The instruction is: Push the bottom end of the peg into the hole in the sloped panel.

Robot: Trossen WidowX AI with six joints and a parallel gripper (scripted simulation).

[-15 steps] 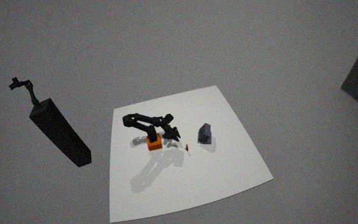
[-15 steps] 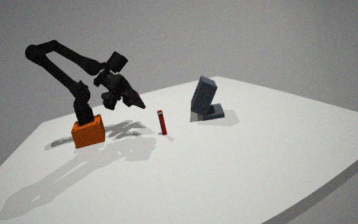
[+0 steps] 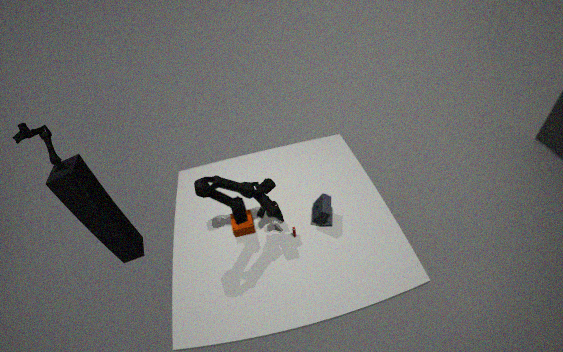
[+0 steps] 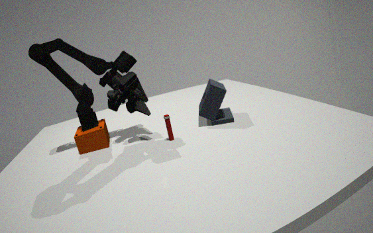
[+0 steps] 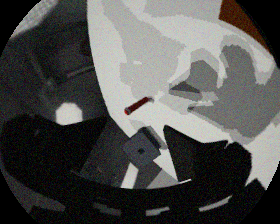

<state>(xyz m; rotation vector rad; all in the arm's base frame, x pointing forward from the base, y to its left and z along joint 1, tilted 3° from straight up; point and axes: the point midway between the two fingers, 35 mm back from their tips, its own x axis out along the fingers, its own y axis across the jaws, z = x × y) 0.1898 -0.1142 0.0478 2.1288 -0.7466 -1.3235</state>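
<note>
Right now my gripper tip is 60 mm to the left of the thin red peg, 40 mm above it and 30 mm short of it. Round my gripper tip: dark grey sloped panel 220 mm ahead, 30 mm below, 20 mm to the right.
</note>
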